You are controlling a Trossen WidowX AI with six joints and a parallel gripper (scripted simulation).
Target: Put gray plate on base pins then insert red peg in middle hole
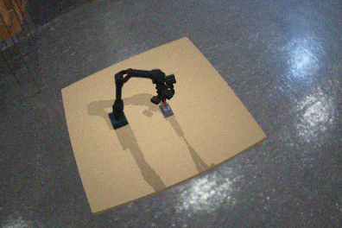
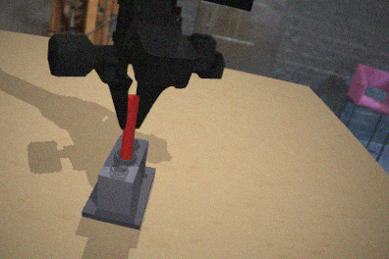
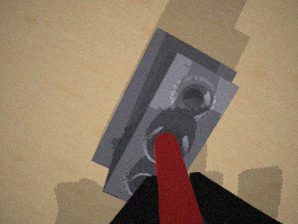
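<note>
Now: gripper tip right at the red peg. Round my gripper tip: base: 9 cm below; then gray plate: 5 cm below.
</note>
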